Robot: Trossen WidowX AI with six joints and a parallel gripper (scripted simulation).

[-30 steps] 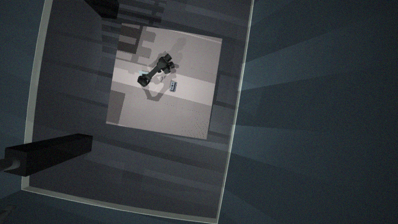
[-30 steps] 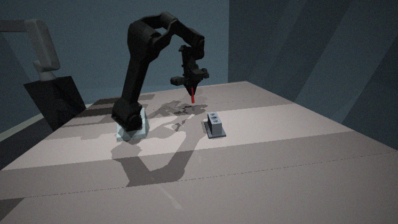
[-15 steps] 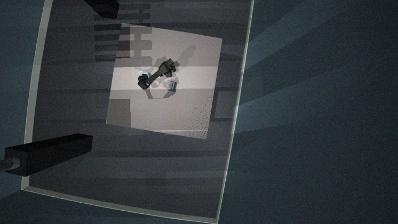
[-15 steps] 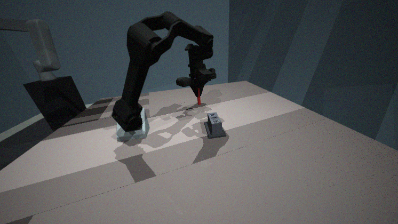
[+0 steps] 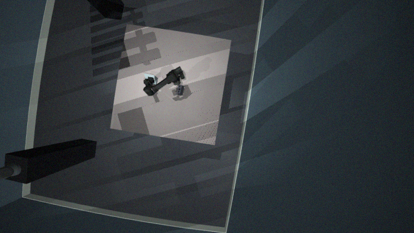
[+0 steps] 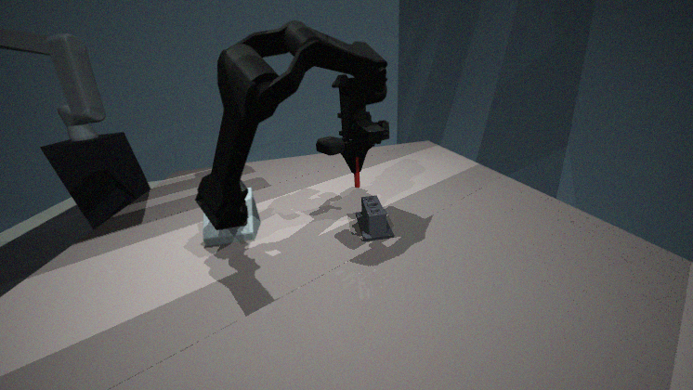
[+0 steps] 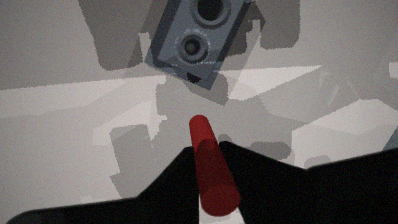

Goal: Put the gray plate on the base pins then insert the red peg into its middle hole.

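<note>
Now: the gray plate 20 mm ahead of my gripper tip, 80 mm to the right of it and 70 mm below it. Round my gripper tip: red peg (right at my gripper tip); then flat base (20 mm ahead, 80 mm to the right, 110 mm below).
</note>
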